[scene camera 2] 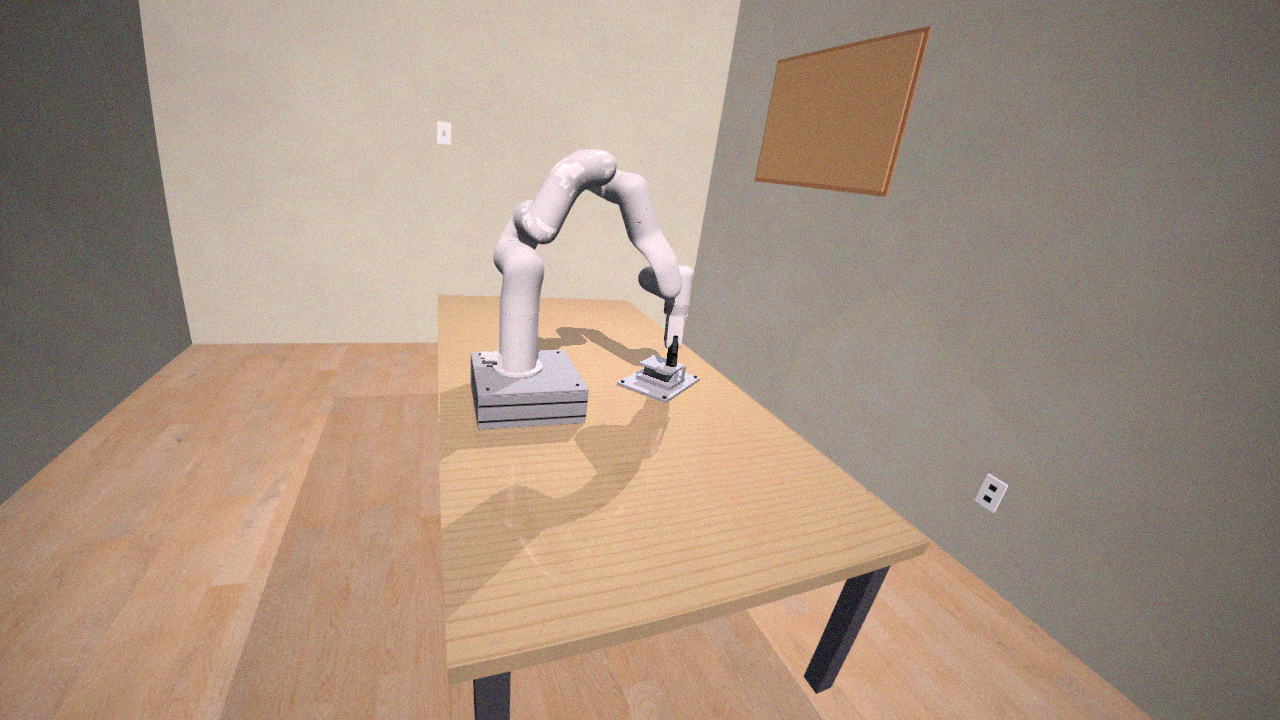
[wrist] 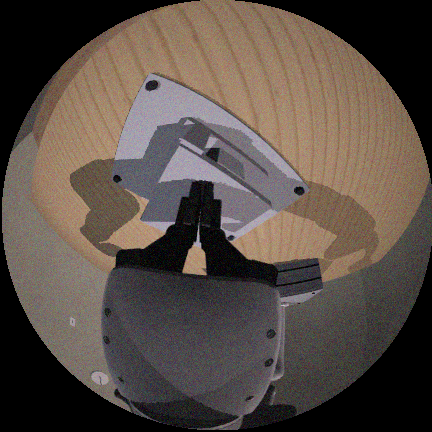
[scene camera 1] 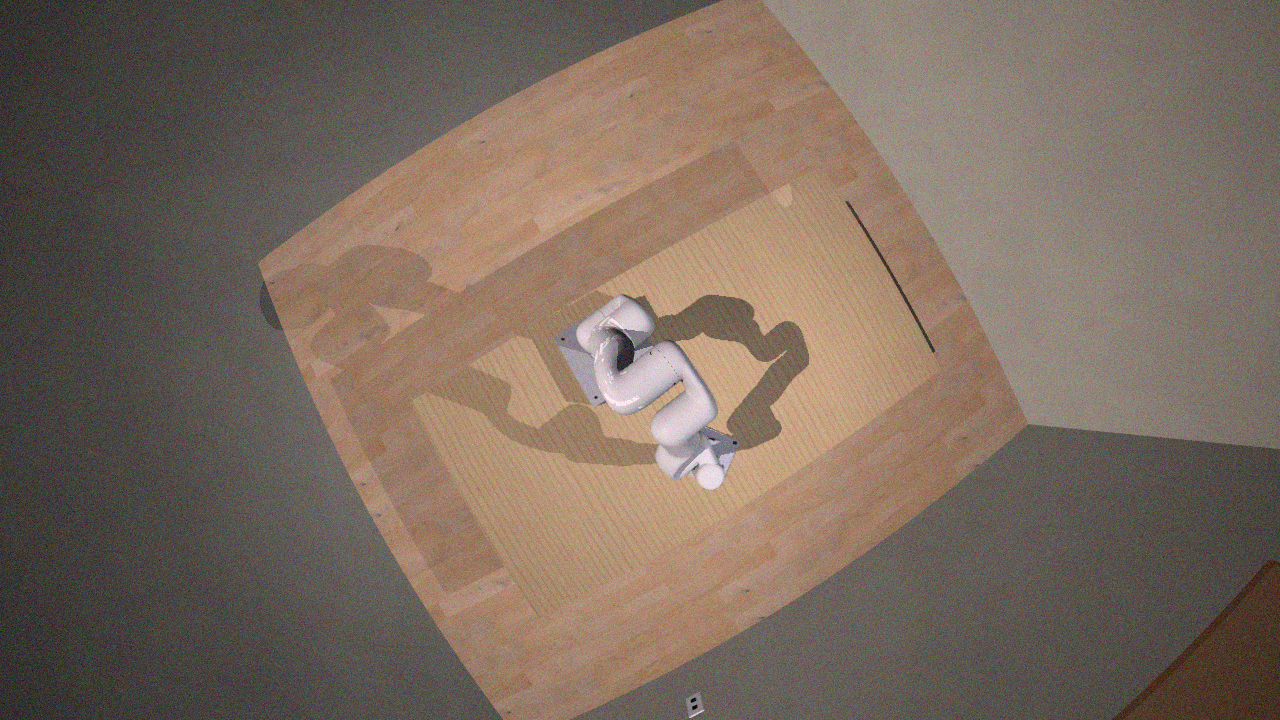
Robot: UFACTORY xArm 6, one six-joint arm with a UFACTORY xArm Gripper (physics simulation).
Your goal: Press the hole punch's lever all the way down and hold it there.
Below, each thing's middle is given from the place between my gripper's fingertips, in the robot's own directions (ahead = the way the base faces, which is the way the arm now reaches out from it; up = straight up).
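The hole punch lever [wrist: 240, 203] sits 2 cm below my hand, 3 cm behind it and 1 cm to the left of it. As for the light grey base plate [scene camera 2: 630, 382], I see that it is 6 cm below my hand, 2 cm behind it and 2 cm to the left of it.
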